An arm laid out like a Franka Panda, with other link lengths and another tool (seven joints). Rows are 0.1 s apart.
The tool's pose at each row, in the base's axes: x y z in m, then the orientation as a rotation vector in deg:
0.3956 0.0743 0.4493 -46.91 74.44 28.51
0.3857 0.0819 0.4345 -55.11 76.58 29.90
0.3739 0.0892 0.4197 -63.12 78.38 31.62
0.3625 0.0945 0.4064 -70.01 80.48 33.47
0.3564 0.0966 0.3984 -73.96 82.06 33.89
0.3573 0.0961 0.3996 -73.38 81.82 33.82
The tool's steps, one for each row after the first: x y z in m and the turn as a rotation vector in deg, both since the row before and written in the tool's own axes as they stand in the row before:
0.0112 0.0157 -0.0014 -6.57 4.50 -1.88
0.0103 0.0175 0.0000 -6.61 4.18 -1.59
0.0090 0.0159 0.0010 -5.88 4.01 -0.74
0.0057 0.0085 0.0013 -2.99 2.81 -0.50
-0.0008 -0.0013 -0.0005 0.44 -0.42 0.06

